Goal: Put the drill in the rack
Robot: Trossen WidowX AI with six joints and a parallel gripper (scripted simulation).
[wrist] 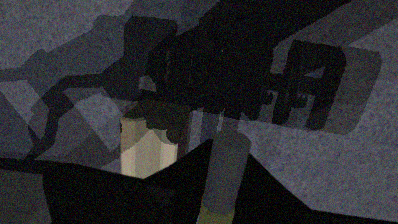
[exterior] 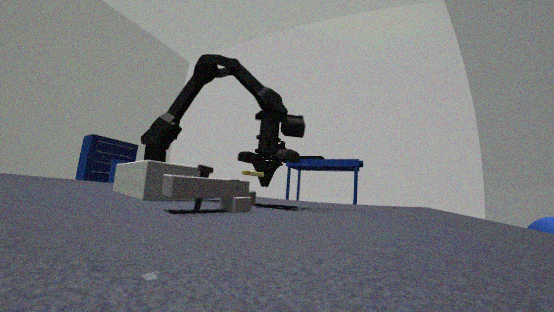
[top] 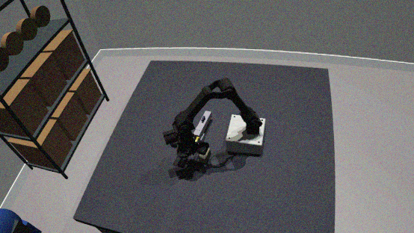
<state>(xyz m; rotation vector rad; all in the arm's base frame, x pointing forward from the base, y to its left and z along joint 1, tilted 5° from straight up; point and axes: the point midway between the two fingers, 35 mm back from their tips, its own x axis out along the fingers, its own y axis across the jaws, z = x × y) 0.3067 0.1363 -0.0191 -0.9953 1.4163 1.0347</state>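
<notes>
Now: gripper tip 40 mm to the left of the drill, 30 mm below it and 10 mm past it. Also, from my gripper tip: black key (230 mm to the right, 40 mm behind, 10 mm below); then tan block (60 mm behind, 40 mm below, 20 mm to the right).
</notes>
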